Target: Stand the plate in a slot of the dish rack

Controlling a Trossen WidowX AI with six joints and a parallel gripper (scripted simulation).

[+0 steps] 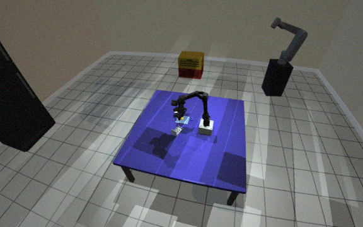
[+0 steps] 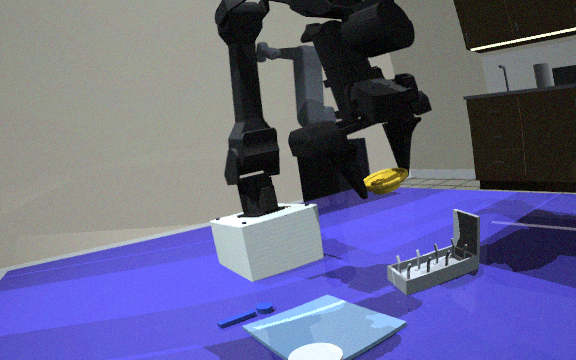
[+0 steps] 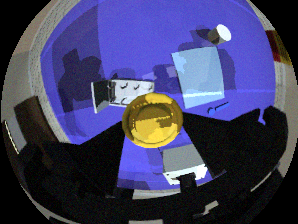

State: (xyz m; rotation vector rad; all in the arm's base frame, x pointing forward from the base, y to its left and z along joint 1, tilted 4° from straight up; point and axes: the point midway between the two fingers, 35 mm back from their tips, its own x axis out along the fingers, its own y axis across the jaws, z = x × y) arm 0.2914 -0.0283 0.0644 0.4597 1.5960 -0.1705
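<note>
My gripper tip is 120 mm above the grey dish rack, 60 mm to the right of it and 40 mm short of it. Also, from my gripper tip: yellow plate 10 mm above; blue spoon 150 mm to the right, 140 mm below, 120 mm behind; light blue mat 140 mm below, 130 mm to the right, 10 mm behind.
</note>
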